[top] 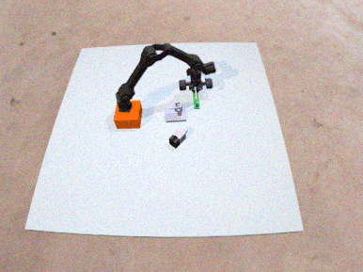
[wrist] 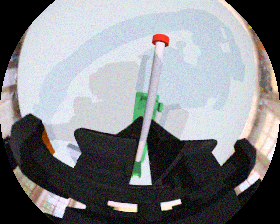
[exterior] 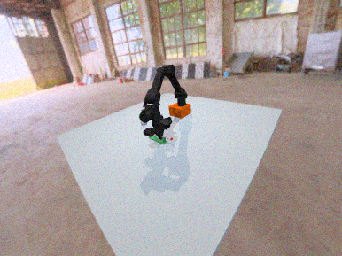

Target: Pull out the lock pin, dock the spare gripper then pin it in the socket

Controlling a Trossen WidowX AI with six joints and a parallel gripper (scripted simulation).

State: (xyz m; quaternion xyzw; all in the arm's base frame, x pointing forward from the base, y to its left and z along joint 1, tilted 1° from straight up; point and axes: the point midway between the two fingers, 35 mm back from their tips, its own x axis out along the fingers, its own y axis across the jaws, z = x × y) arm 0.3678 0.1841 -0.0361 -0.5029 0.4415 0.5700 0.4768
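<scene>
The green bar lies 40 mm to the right of my gripper tip, 10 mm ahead of it and 10 mm above it. Round my gripper tip: spare gripper: 310 mm to the right, 60 mm behind, 10 mm above; mount: 160 mm to the right, 90 mm behind, 30 mm above.
</scene>
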